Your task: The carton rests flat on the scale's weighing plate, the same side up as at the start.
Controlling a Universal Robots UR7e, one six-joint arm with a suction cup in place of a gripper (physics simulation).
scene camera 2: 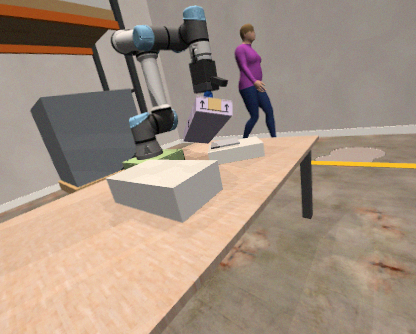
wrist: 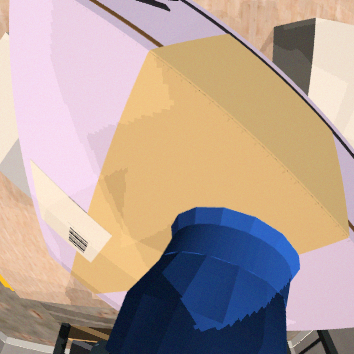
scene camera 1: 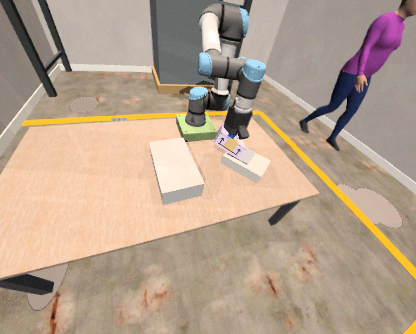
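Seen in the pictures: hand at its tool point: [scene camera 2: 209,104] [wrist: 186,240] [scene camera 1: 231,138]; arm's base at its link origin: [scene camera 2: 150,155] [scene camera 1: 195,121].
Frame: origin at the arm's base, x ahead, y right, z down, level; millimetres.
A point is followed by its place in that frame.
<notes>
The lilac carton [scene camera 1: 236,149] {y 49, x 537, z -188 mm} [scene camera 2: 192,131] {y 12, x 344, z -106 mm} [wrist: 315,300] {y 77, x 467, z -227 mm} with orange tape hangs in the air from my blue suction cup [scene camera 1: 232,135] [scene camera 2: 208,94] [wrist: 235,232]. The cup sits on the taped top face near the end with the arrows; I count it as shut on the carton. The carton is tilted, its arrow end high and its far end lower, with the dark underside showing in scene camera 2. The white scale [scene camera 1: 243,168] {y -89, x 510, z 17 mm} [scene camera 2: 242,152] {y -94, x 520, z 33 mm} with its grey weighing plate [scene camera 1: 246,156] {y -141, x 453, z -13 mm} [scene camera 2: 227,144] {y -80, x 458, z -13 mm} stands below and beside the carton, apart from it in scene camera 2.
A large white block [scene camera 1: 176,167] {y 289, x 422, z -31 mm} [scene camera 2: 165,187] {y 395, x 517, z -29 mm} [wrist: 332,60] {y 222, x 517, z -32 mm} stands on the wooden table [scene camera 1: 100,200] {y 657, x 421, z 70 mm} [scene camera 2: 90,260] {y 582, x 420, z 70 mm}, left of the scale in scene camera 1. The arm's green base [scene camera 1: 202,133] {y 7, x 142, z 10 mm} [scene camera 2: 175,155] {y -44, x 151, z 19 mm} is behind. A person [scene camera 1: 372,55] [scene camera 2: 248,62] in purple stands beyond the table.
</notes>
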